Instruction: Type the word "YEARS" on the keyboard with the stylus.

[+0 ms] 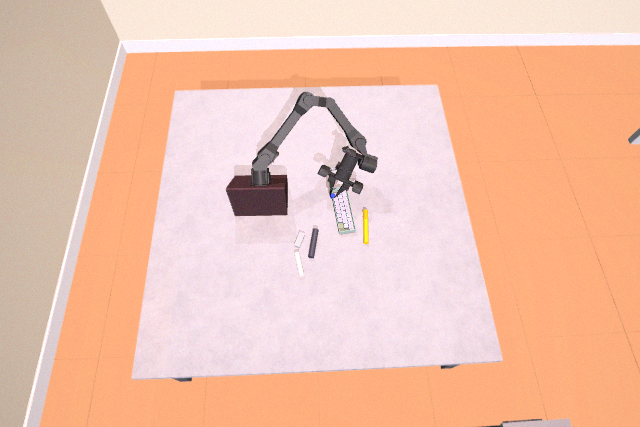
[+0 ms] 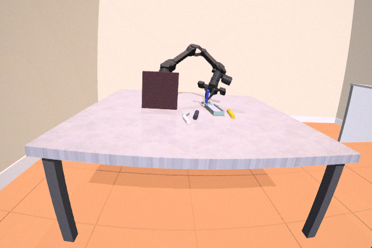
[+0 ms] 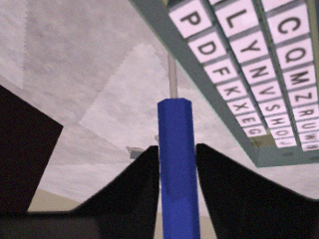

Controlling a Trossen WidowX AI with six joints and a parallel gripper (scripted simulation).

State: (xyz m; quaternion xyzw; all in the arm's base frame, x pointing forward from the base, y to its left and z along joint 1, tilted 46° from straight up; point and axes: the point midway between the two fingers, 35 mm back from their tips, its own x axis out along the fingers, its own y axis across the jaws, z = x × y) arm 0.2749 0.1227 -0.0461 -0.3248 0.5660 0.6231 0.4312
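My gripper tip is 20 mm to the right of the stylus tip and 40 mm above it. Also, from my gripper tip: black cylinder: 60 mm behind, 190 mm to the right, 60 mm below; stylus: 10 mm to the left, 10 mm below; yellow cylinder: 150 mm ahead, 90 mm to the right, 60 mm below.
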